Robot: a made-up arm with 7 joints. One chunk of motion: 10 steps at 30 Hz.
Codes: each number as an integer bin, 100 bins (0 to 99) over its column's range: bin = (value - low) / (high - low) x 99, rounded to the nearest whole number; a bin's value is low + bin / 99 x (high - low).
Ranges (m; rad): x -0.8..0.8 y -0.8..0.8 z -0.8..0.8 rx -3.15..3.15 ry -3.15..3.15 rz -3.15..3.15
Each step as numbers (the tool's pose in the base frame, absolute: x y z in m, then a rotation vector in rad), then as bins.
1 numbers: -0.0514 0.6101 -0.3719 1.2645 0.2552 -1.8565
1 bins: 46 87 26 69 54 20
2 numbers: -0.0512 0.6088 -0.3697 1.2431 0.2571 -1.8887
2 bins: 46 87 27 69 54 20
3 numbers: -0.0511 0.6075 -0.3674 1.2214 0.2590 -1.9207
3 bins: 46 87 27 69 54 19
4 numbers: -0.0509 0.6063 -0.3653 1.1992 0.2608 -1.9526
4 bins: 46 87 27 68 54 19
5 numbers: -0.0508 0.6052 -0.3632 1.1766 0.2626 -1.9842
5 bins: 46 87 27 68 54 18
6 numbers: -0.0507 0.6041 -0.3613 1.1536 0.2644 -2.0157
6 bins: 46 87 27 68 54 18
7 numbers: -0.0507 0.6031 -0.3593 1.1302 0.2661 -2.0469
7 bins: 46 87 27 67 54 17
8 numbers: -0.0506 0.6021 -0.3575 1.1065 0.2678 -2.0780
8 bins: 46 87 27 67 54 17
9 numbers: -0.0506 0.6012 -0.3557 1.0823 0.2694 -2.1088
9 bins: 46 87 27 67 54 16
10 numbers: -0.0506 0.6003 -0.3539 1.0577 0.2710 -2.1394
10 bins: 46 87 28 66 54 16
